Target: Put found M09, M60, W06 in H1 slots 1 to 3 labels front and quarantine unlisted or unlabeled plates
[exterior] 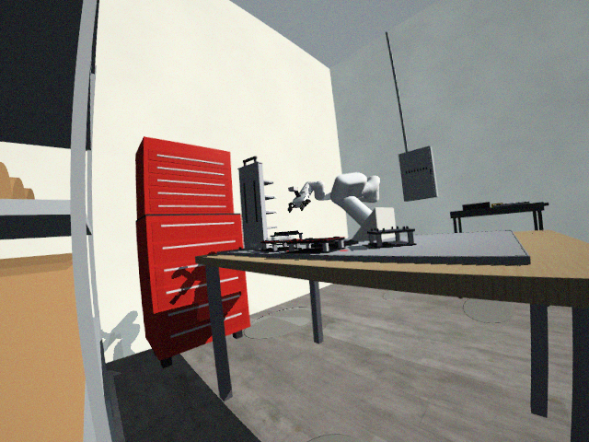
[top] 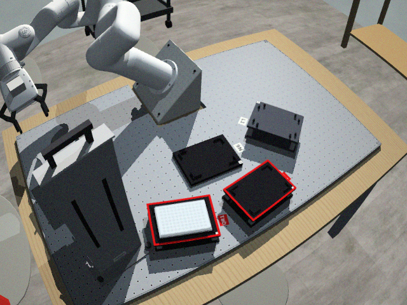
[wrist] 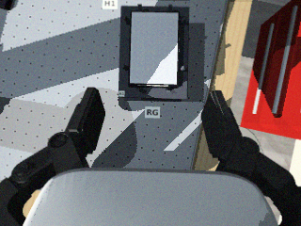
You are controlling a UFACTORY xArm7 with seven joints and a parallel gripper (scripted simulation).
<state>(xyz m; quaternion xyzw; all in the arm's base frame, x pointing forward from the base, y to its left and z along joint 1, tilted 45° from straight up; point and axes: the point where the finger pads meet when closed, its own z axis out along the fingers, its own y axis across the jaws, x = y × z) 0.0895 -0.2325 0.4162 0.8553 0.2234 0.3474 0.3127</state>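
Right now the dark-framed plate is 140 mm below my hand, 110 mm ahead of it and 20 mm to the left of it. Round my hand: handle: 360 mm ahead, 240 mm above, 60 mm to the left; then plate hotel H1: 360 mm ahead, 60 mm to the left; then white well plate: 370 mm ahead, 250 mm to the left, 160 mm below.
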